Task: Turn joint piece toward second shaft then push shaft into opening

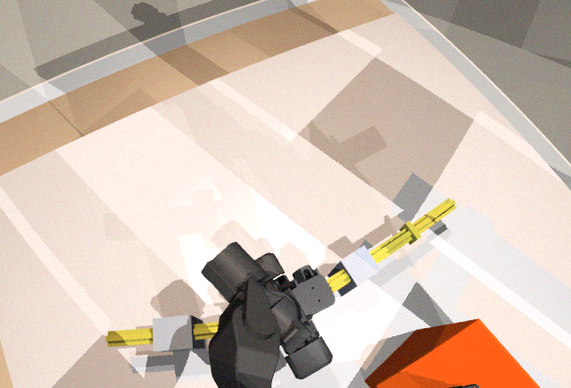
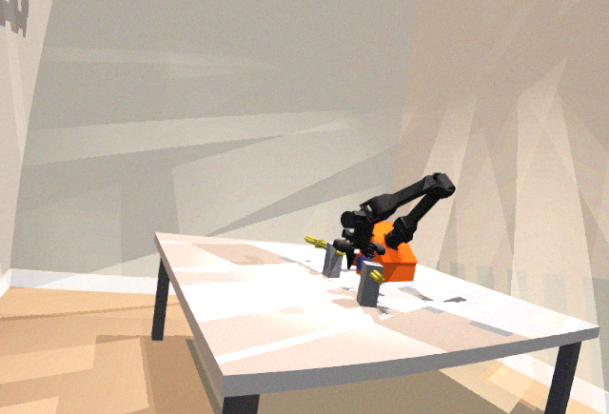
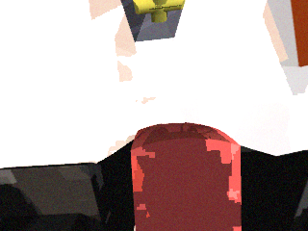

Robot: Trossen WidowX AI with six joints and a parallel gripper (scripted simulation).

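The red square joint piece is 10 mm to the left of my gripper tip and 40 mm above it.
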